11 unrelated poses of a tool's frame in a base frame.
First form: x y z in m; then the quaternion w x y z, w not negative.
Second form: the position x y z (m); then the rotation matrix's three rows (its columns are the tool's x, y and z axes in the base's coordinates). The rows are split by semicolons. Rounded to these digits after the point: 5 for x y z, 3 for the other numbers.
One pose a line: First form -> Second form
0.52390 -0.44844 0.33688 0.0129 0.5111 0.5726 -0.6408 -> 0.52390 -0.44844 0.33688; -0.477 0.602 -0.640; 0.569 -0.344 -0.747; -0.670 -0.721 -0.178
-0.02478 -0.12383 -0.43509 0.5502 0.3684 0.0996 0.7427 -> -0.02478 -0.12383 -0.43509; -0.123 -0.744 0.657; 0.891 -0.375 -0.257; 0.438 0.553 0.709
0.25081 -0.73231 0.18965 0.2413 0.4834 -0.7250 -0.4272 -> 0.25081 -0.73231 0.18965; -0.416 -0.495 -0.763; -0.907 0.168 0.386; -0.063 0.853 -0.519
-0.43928 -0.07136 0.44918 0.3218 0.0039 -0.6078 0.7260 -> -0.43928 -0.07136 0.44918; -0.793 -0.472 -0.385; 0.462 -0.054 -0.885; 0.397 -0.880 0.261
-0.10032 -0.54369 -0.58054 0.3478 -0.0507 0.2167 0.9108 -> -0.10032 -0.54369 -0.58054; -0.753 -0.655 0.058; 0.612 -0.664 0.430; -0.243 0.359 0.901
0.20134 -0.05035 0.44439 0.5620 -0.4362 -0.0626 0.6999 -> 0.20134 -0.05035 0.44439; 0.012 -0.732 -0.681; 0.841 -0.360 0.403; -0.540 -0.578 0.612
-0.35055 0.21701 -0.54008 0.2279 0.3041 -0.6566 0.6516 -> -0.35055 0.21701 -0.54008; -0.711 -0.696 0.097; -0.102 -0.034 -0.994; 0.695 -0.717 -0.047
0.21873 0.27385 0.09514 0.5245 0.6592 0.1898 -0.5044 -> 0.21873 0.27385 0.09514; 0.419 0.779 -0.466; -0.279 -0.378 -0.883; -0.864 0.500 0.059
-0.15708 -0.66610 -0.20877 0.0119 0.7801 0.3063 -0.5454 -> -0.15708 -0.66610 -0.20877; 0.217 0.491 -0.844; 0.465 -0.812 -0.353; -0.858 -0.316 -0.405
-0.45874 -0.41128 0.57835 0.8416 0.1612 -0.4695 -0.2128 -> -0.45874 -0.41128 0.57835; 0.469 0.207 -0.859; -0.510 0.857 -0.072; 0.722 0.471 0.507
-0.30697 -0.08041 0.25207 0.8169 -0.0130 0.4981 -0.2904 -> -0.30697 -0.08041 0.25207; 0.335 0.462 0.821; -0.487 0.831 -0.268; -0.806 -0.311 0.503
